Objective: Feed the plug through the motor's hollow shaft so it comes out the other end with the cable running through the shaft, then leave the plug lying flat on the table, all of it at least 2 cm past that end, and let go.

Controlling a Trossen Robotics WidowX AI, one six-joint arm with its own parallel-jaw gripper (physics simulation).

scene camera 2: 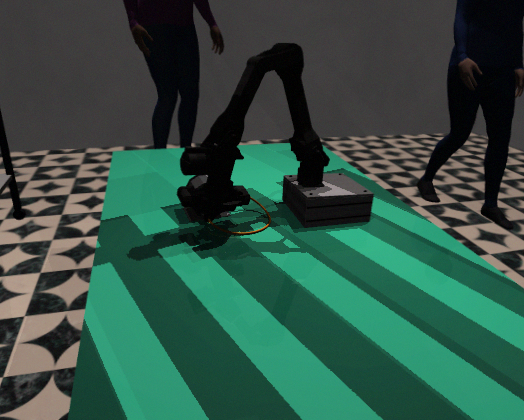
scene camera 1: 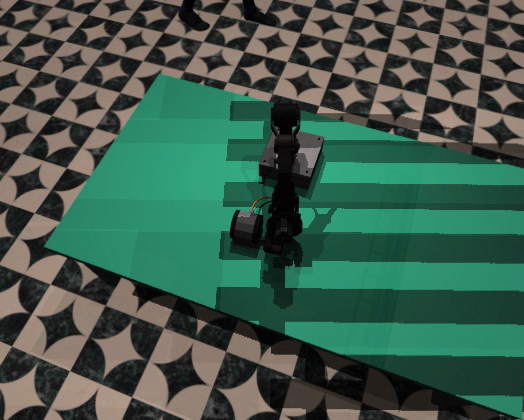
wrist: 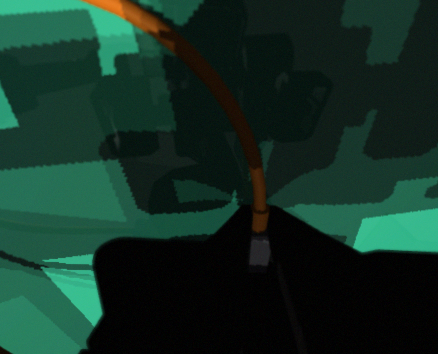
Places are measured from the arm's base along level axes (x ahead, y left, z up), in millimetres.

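Pixels of known places: gripper, fingertip midpoint: (scene camera 2: 208, 221) (wrist: 258, 213); arm's base, origin of the base link: (scene camera 2: 310, 183).
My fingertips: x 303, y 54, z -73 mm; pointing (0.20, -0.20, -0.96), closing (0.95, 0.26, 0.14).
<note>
Ahead of a thing's pixels: the offset from my fingertips to its top centre. Level surfaces: height alone.
The motor {86 mm right, 7 mm back, 90 mm up} (scene camera 1: 247, 227) is a grey and black cylinder on its side at the left of the arm's wrist. In scene camera 2 it is mostly hidden behind the gripper. My gripper (scene camera 1: 273, 243) (scene camera 2: 214, 204) (wrist: 258, 213) is low over the table, close beside the motor's right end, and shut on the plug {20 mm right, 5 mm ahead, 10 mm up} (wrist: 259, 251), whose small grey part shows between the black fingers. The orange cable (scene camera 1: 260, 199) (scene camera 2: 250, 233) (wrist: 220, 90) leaves the plug and bends in an arc on the arm-base side. The shaft opening is hidden, and I cannot tell whether the plug's tip is in it.
The arm's grey box-shaped base (scene camera 1: 313, 150) (scene camera 2: 337, 209) stands behind the gripper on the green table {12 mm down} (scene camera 1: 125, 175) (scene camera 2: 300, 380). A thin dark line (wrist: 22, 261) crosses the table at the left of the wrist view. Broad shadows stripe the table. People stand beyond it.
</note>
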